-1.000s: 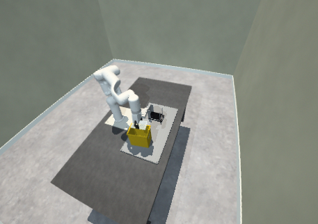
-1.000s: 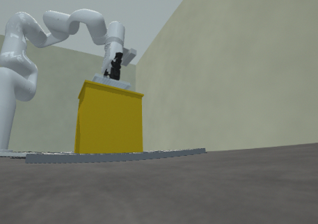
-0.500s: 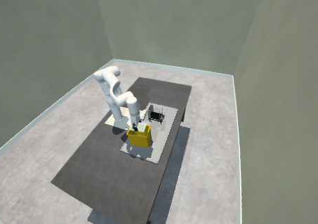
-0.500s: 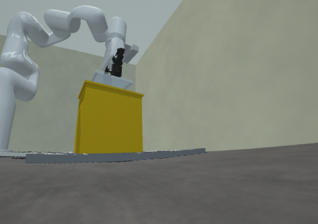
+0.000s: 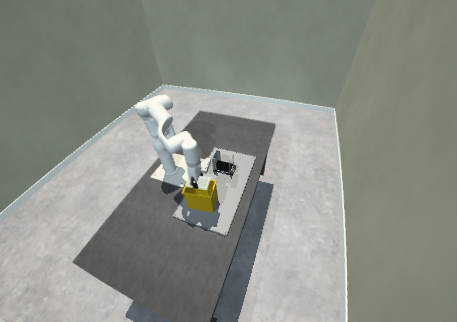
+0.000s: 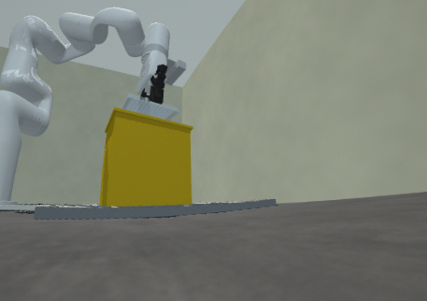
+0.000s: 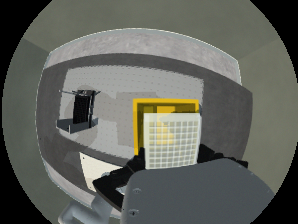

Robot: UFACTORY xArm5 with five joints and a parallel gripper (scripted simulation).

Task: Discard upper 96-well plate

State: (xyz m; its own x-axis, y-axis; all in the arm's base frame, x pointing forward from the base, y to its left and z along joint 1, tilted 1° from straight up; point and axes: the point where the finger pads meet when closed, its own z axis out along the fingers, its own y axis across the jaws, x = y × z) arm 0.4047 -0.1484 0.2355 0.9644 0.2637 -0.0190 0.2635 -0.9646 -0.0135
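The 96-well plate is 1 cm below my hand. Round my hand: yellow plastics bin W1: 15 cm below; then K1 label: 34 cm to the left, 22 cm below, 6 cm ahead.
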